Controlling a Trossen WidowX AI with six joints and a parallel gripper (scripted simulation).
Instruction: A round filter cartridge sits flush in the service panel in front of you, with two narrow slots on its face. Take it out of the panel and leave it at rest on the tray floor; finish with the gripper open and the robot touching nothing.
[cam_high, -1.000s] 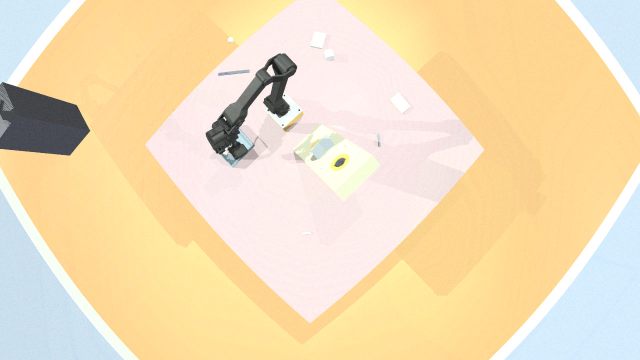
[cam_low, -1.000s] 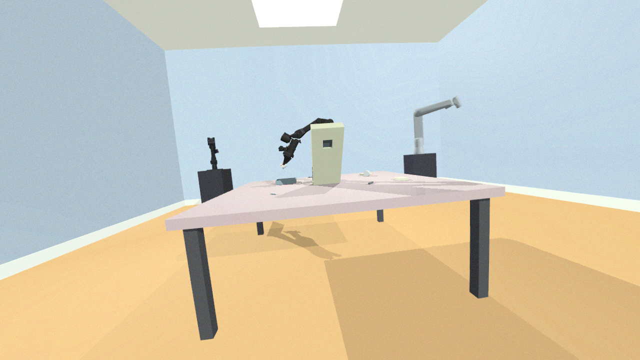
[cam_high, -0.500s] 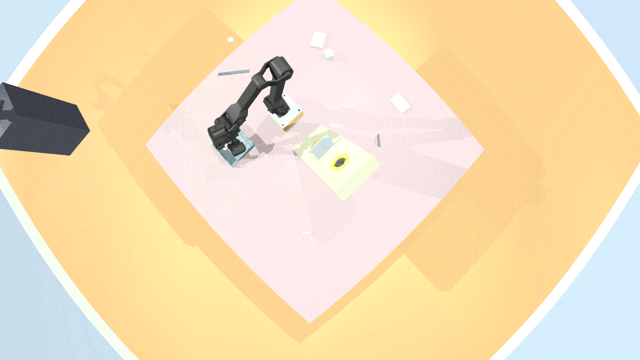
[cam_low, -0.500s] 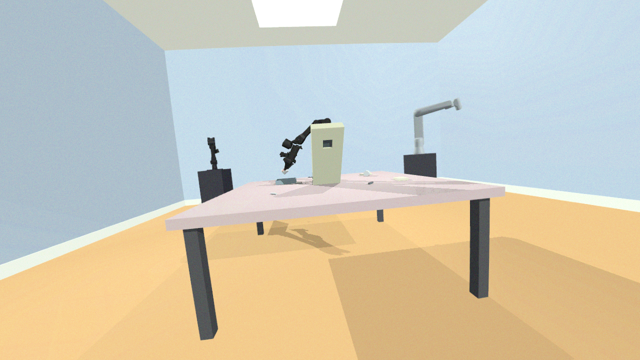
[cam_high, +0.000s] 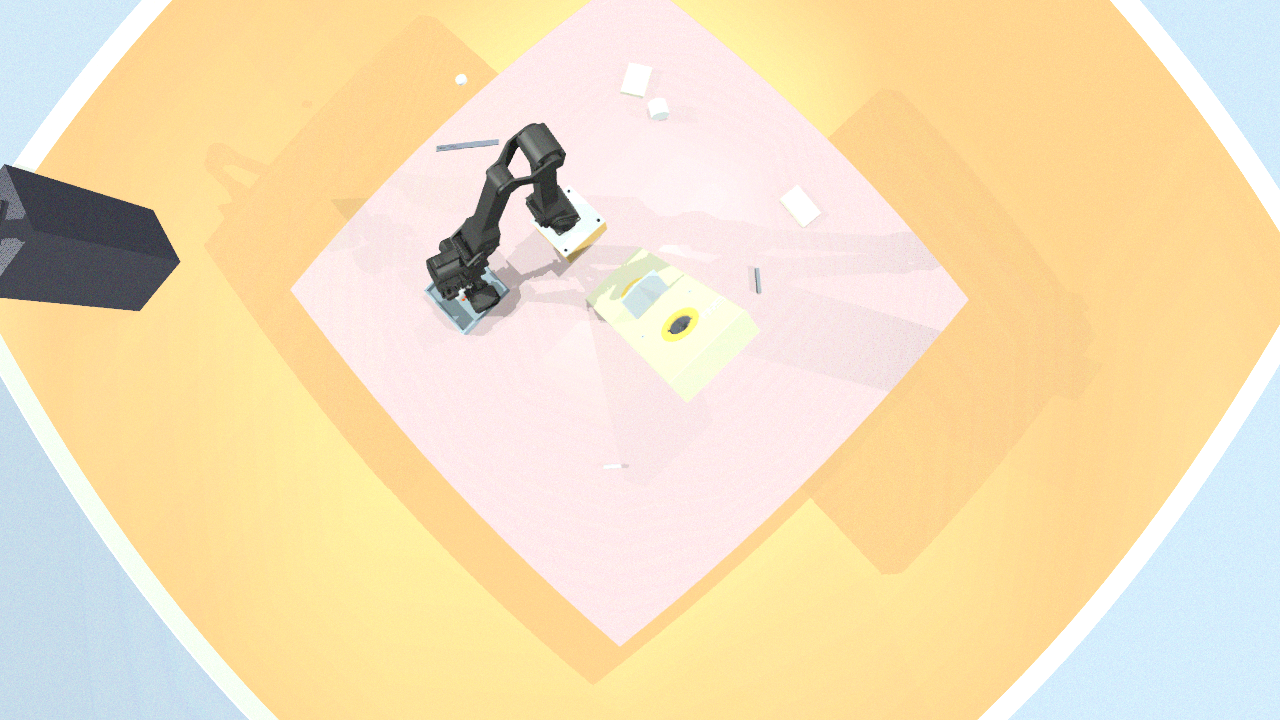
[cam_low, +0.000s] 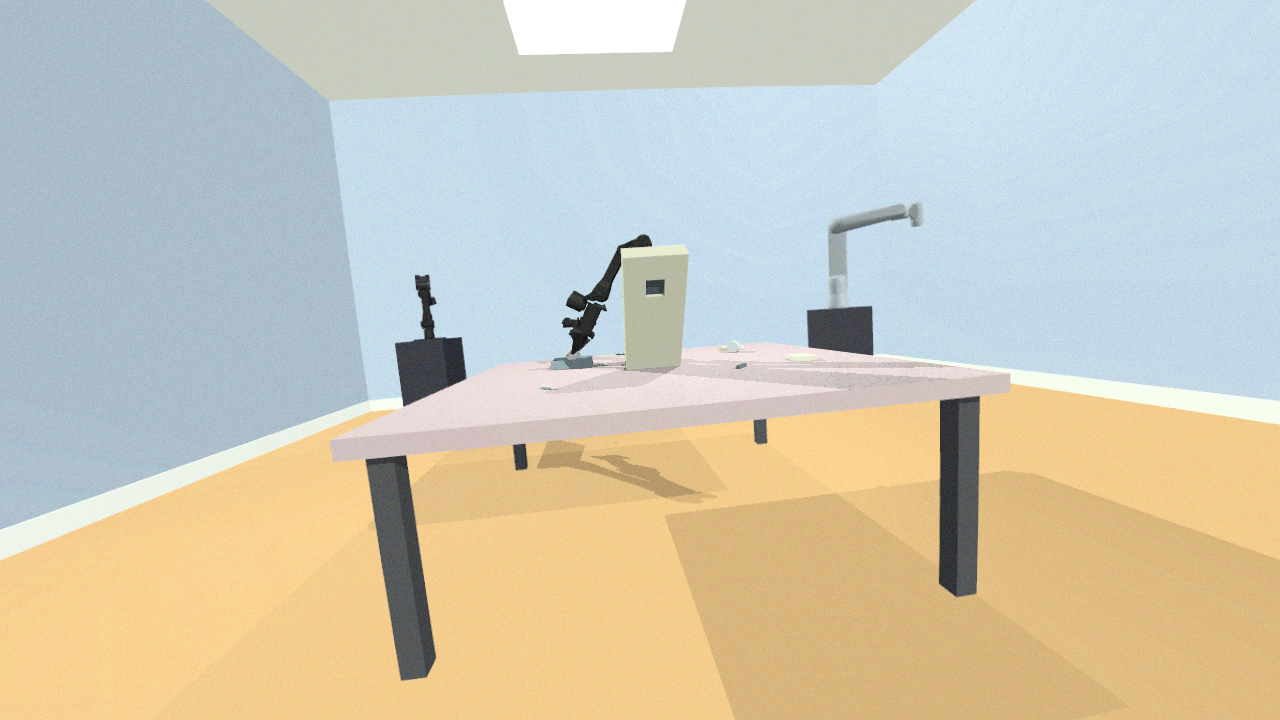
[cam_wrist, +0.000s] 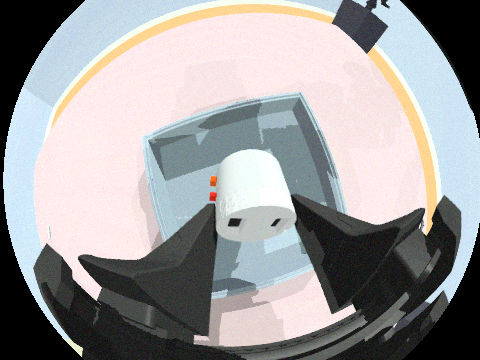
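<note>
Now: the round white filter cartridge right at my gripper tip. Also, from my gripper tip: light blue tray 4 cm below, 1 cm to the right.
</note>
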